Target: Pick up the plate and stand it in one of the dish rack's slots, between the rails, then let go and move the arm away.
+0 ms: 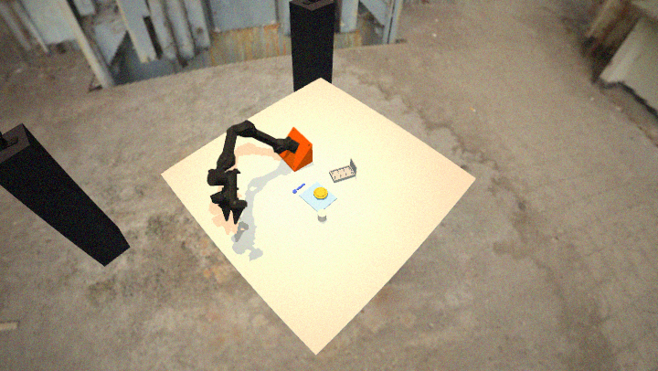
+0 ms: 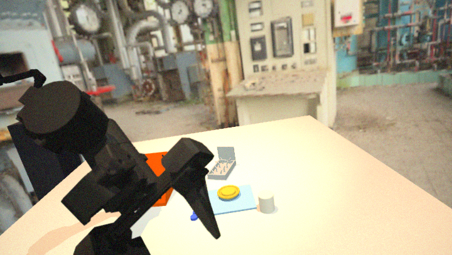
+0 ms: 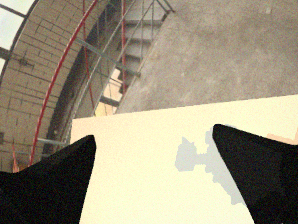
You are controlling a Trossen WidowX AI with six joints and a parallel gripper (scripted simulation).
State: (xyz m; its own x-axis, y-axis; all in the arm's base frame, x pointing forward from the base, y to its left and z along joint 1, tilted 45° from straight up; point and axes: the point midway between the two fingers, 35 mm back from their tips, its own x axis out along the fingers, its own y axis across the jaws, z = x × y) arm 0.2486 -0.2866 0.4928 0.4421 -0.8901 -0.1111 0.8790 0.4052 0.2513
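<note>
Right now my gripper tip is 50 mm short of the yellow plate, 480 mm to the right of it and 220 mm above it. From my gripper tip the other things lie so: cup: 160 mm ahead, 390 mm to the left, 220 mm below; light blue mat: 50 mm ahead, 460 mm to the left, 240 mm below; small blue piece: 60 mm behind, 420 mm to the left, 240 mm below.
</note>
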